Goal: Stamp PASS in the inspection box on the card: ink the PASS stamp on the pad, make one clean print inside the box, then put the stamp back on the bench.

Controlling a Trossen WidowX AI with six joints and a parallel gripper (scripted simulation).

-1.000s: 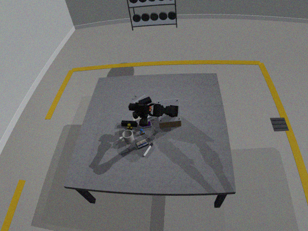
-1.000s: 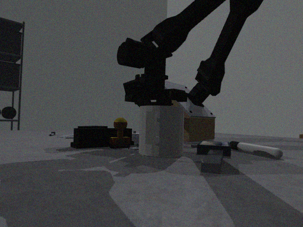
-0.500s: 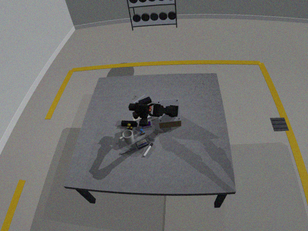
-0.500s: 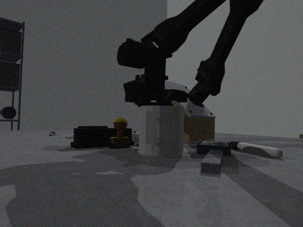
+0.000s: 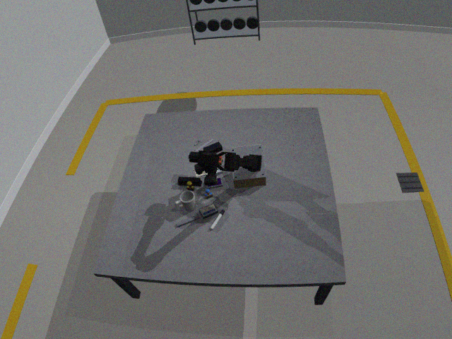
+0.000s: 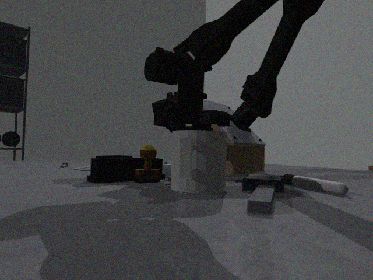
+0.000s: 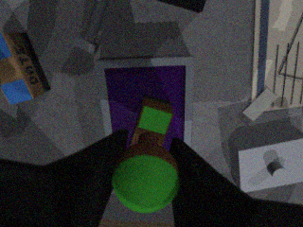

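Right now the green-knobbed stamp is right at my gripper tip. From my gripper tip the other things lie so: cream card (70 mm ahead, 90 mm to the right, 40 mm below); blue-knobbed stamp (20 mm ahead, 90 mm to the left, 20 mm below); purple ink pad (30 mm below).
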